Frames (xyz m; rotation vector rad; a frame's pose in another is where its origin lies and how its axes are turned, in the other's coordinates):
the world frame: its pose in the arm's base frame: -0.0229 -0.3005 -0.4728 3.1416 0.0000 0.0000
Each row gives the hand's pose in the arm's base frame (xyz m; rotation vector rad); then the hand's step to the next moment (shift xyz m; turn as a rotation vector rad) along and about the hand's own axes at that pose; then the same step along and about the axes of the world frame.
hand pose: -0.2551 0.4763 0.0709 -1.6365 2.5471 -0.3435
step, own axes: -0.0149 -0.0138 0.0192 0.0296 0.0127 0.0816
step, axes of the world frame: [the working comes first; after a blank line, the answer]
step, axes of the arm's base frame: 0.0223 0.0054 -0.0160 -0.0074 -0.0330 -0.0810

0.0223 -0.0054 0.0160 -0.0074 0.0330 0.0810
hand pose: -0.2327 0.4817 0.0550 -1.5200 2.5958 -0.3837
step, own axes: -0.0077 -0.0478 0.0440 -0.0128 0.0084 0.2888
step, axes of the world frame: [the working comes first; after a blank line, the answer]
step, axes of the arm's base frame: 0.0537 -0.0227 -0.0297 0.0627 -0.0316 -0.2806

0.0537 0.0227 0.0297 0.0627 0.0316 0.2806
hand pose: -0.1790 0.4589 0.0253 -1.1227 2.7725 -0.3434
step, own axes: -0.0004 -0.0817 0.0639 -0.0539 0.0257 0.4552
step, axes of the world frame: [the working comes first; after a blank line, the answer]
step, axes of the arm's base frame: 0.0680 -0.0669 -0.0406 0.1145 -0.0175 -0.4442

0.0680 0.0669 0.0406 0.1145 0.0175 0.4442
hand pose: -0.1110 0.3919 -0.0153 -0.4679 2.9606 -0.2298
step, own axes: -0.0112 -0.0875 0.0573 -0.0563 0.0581 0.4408
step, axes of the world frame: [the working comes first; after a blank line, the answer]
step, axes of the arm's base frame: 0.0453 -0.0861 -0.0399 0.1050 0.0156 -0.4354

0.0453 0.0861 0.0399 0.1050 -0.0156 0.4354
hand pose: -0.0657 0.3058 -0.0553 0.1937 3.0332 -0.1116
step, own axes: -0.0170 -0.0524 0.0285 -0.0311 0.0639 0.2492
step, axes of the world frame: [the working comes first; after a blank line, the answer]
step, axes of the arm's base frame: 0.0127 -0.0562 -0.0230 0.0627 0.0396 -0.2483

0.0127 0.0562 0.0230 0.0627 -0.0396 0.2483
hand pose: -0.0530 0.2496 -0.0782 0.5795 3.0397 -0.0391
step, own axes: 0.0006 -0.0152 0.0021 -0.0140 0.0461 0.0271
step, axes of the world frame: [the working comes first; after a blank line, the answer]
step, axes of the arm's base frame: -0.0061 -0.0140 -0.0019 0.0311 0.0368 -0.0271

-0.0061 0.0140 0.0019 0.0311 -0.0368 0.0271
